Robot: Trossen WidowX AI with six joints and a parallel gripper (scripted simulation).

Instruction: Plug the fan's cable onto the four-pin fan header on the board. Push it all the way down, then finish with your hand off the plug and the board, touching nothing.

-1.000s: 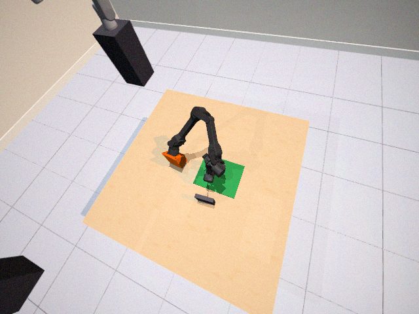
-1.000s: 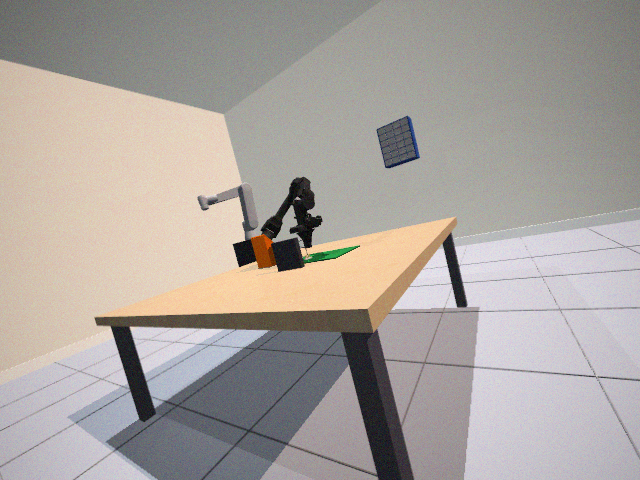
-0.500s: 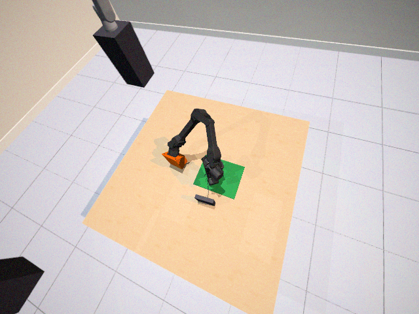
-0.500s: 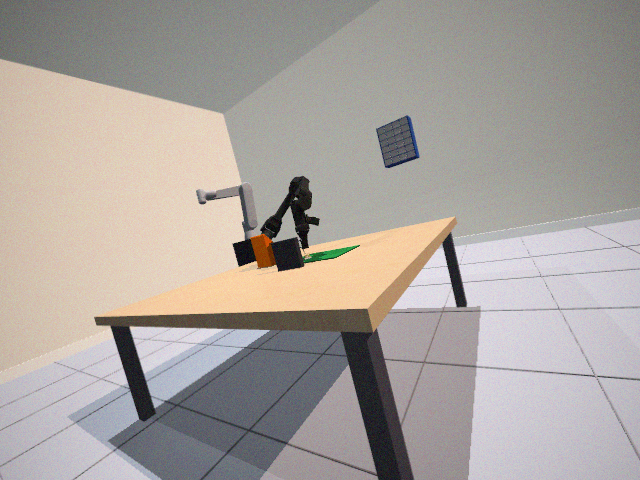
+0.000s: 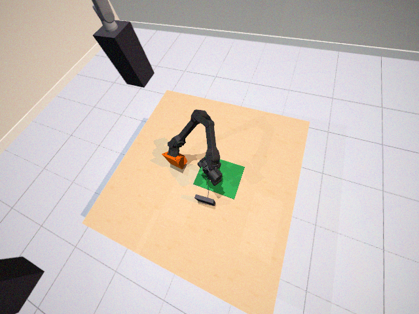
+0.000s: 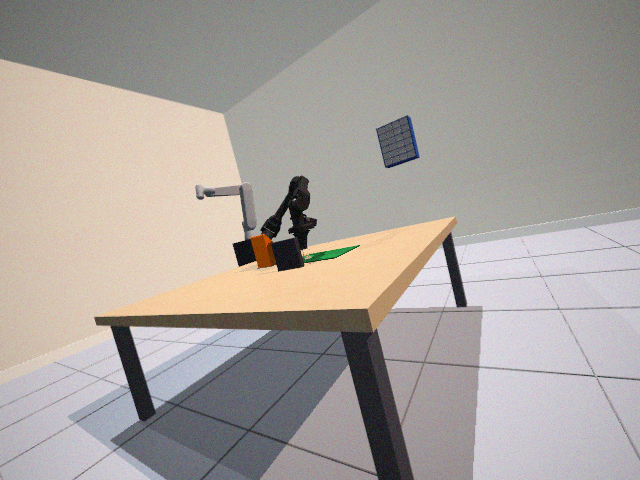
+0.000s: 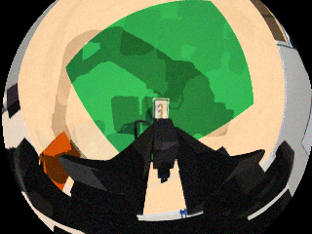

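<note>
The four-pin fan header is 6 cm below my gripper tip. Round my gripper tip: green board (8 cm below, 4 cm to the left, 4 cm ahead); then black fan (16 cm to the right, 3 cm ahead); then black fan plug (1 cm to the right, 1 cm above).
</note>
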